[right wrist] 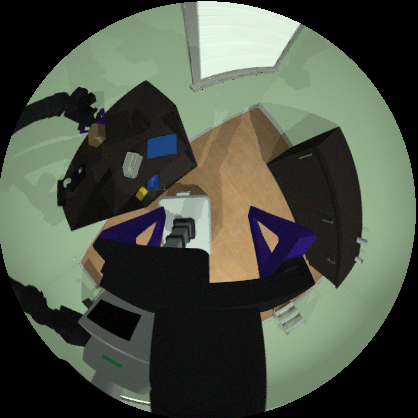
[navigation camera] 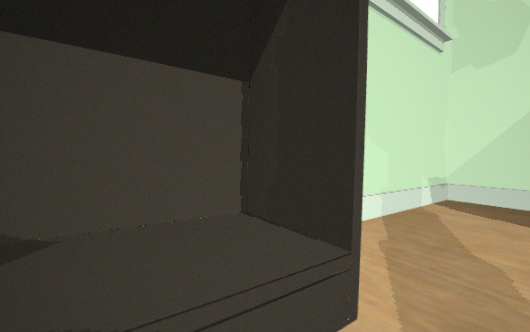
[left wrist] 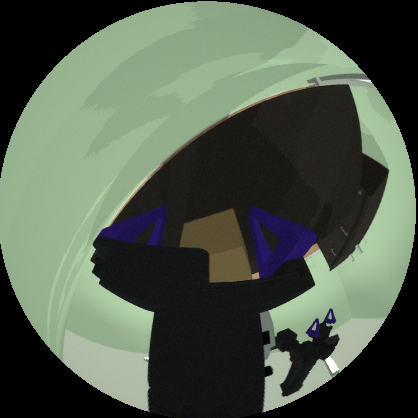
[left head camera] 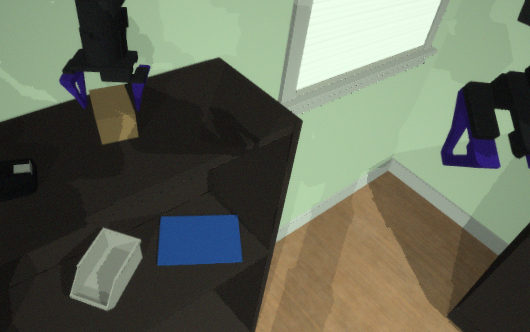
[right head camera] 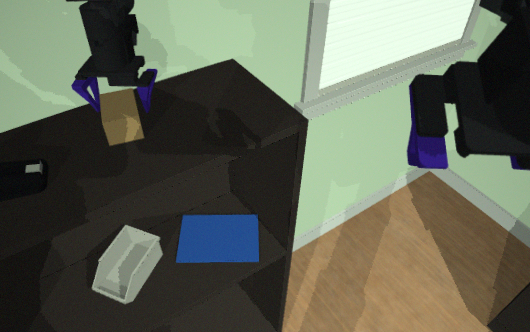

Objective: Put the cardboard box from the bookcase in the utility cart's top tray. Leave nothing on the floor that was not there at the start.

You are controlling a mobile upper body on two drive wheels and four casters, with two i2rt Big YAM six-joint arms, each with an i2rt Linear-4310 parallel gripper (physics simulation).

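Frame: origin at the left arm's base, x back, y right, z up, level; metres.
Where they show: left gripper, between the fingertips: (right wrist: 100,126) (left wrist: 207,210); right gripper, between the fingertips: (right wrist: 206,210) (left wrist: 324,312) (left head camera: 487,160) (right head camera: 461,159); right arm's base, origin of its link: (left wrist: 288,342).
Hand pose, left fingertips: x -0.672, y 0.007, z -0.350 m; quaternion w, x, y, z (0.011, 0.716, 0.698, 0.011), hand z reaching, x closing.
Things, the pixels of their top centre, and the offset from my left fingertips. "*": a spot on its surface instead.
- cardboard box, centre of its top: (left wrist: 222,273) (left head camera: 111,101) (right head camera: 118,104) (right wrist: 92,131) dx +0.050, dy +0.016, dz +0.050 m
- black object, a spot on its surface: (left head camera: 14,185) (right head camera: 25,183) * dx +0.208, dy -0.095, dz +0.012 m
- pale open bin, a spot on its surface: (left head camera: 105,270) (right head camera: 127,265) * dx +0.095, dy -0.065, dz -0.404 m
- blue flat item, centre of its top: (left head camera: 200,237) (right head camera: 219,236) (right wrist: 160,145) dx -0.004, dy +0.158, dz -0.408 m
The cardboard box (left head camera: 118,125) (right head camera: 125,128) (left wrist: 215,235) (right wrist: 97,136) stands on top of the dark bookcase (left head camera: 200,95) (right head camera: 215,95) (left wrist: 290,145) (right wrist: 150,97) (navigation camera: 310,125). My left gripper (left head camera: 111,107) (right head camera: 122,110) (left wrist: 207,210) is wide open over the box, with a finger at either side of its upper part in the head views. In the left wrist view a gap shows beside the left-hand finger. My right gripper (left head camera: 501,162) (right head camera: 476,167) (right wrist: 206,210) is open and empty, away from the bookcase. I cannot make out the utility cart for certain.
A black object (left head camera: 14,185) (right head camera: 22,185) sits on the bookcase. Below are a pale open bin (left head camera: 105,270) (right head camera: 127,265) and a blue flat item (left head camera: 200,240) (right head camera: 218,239). A dark cabinet (right wrist: 300,175) stands across the floor. A window sill (left head camera: 365,82) juts from the wall.
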